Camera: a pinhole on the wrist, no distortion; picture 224 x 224 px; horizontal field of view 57.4 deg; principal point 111.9 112.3 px. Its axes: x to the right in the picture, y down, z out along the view. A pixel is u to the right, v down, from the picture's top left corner.
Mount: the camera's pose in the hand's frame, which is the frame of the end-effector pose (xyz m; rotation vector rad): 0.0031 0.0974 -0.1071 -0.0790 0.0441 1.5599
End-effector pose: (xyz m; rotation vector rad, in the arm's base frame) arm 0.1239 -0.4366 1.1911 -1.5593 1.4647 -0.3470
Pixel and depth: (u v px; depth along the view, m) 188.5 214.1 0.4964
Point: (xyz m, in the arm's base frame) 0.1301 -0.0055 0.8477
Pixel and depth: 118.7 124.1 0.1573
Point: 0.0857 -0.3899 1.0811
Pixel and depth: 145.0 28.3 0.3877
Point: 0.2490 -0.4272 0.8431
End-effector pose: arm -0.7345 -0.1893 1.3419 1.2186 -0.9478 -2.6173
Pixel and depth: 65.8 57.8 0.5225
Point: -1.1322 -0.0382 1.4749
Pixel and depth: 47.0 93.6 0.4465
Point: -1.0073 -0.0199 1.4850
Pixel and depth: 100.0 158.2 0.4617
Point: -0.9316 -0.0636 1.6481
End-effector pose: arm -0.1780 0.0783 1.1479 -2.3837 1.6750 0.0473
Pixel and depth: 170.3 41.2 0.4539
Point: -0.3331 -0.0776 0.7510
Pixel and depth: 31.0 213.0 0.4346
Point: -0.1851 0.3639 0.8630
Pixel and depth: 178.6 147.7 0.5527
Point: -0.4688 0.1567 0.6942
